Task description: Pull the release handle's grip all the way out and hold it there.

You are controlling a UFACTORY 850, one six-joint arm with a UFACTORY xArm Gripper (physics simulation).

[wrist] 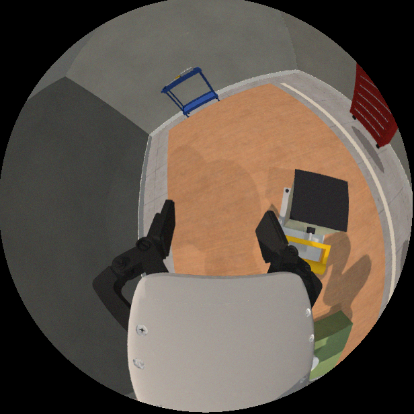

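Visible: a base plate (290,232) and my gripper (220,216).
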